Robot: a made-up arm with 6 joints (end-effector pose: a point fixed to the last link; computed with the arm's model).
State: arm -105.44 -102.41 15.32 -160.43 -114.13 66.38
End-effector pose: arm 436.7 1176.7 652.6 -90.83 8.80 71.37
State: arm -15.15 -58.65 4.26 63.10 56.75 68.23
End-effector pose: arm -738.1 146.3 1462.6 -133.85 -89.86 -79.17
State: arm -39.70 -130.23 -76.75 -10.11 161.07 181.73
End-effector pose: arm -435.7 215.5 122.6 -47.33 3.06 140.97
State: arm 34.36 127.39 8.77 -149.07 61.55 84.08
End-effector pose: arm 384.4 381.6 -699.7 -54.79 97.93 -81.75
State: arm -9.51 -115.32 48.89 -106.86 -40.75 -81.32
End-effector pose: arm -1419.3 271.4 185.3 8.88 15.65 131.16
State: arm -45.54 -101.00 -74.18 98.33 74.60 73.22
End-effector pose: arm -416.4 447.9 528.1 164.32 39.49 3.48
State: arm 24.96 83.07 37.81 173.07 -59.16 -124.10
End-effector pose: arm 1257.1 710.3 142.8 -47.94 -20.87 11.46
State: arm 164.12 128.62 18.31 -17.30 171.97 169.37
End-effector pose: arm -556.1 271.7 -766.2 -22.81 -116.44 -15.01
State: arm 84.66 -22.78 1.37 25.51 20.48 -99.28
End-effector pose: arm 108.3 50.1 1628.2 83.49 27.27 104.69
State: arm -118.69 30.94 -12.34 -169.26 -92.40 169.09
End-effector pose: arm -343.7 -861.9 911.6 -43.22 -33.58 -96.09
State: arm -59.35 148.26 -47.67 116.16 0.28 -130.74
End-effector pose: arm 49.7 15.0 -465.1 -76.41 -139.19 6.58
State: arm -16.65 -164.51 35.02 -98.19 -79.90 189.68
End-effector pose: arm -787.7 252.6 -706.8 43.68 50.62 65.72
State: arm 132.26 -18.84 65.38 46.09 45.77 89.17
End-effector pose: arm 307.4 -220.4 1932.1 31.98 -91.22 -33.90
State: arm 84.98 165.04 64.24 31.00 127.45 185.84
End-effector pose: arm 117.8 221.1 -1175.1 -85.97 -129.11 -20.99
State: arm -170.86 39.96 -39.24 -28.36 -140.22 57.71
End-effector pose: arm -734.3 -16.3 660.9 104.41 -38.61 31.11
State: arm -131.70 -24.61 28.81 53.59 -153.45 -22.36
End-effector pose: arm 78.9 190.6 1836.1 -95.03 -6.79 110.75
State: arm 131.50 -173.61 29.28 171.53 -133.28 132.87
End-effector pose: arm 317.0 -529.0 -890.2 -2.69 52.33 109.77
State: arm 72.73 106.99 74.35 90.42 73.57 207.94
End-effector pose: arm 452.5 1458.4 -116.1 22.23 112.13 100.83
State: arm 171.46 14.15 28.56 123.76 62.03 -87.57
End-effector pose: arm -756.6 49.4 1639.7 8.72 46.86 -124.52
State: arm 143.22 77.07 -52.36 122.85 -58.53 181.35
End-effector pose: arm -650.1 408.6 148.0 -64.73 15.86 68.35
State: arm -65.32 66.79 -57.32 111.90 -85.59 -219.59
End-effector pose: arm 356.1 -672.8 300.1 22.30 -1.18 -138.98
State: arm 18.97 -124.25 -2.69 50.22 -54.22 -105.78
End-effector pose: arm -1140.9 -469.5 202.5 98.20 -76.22 31.28
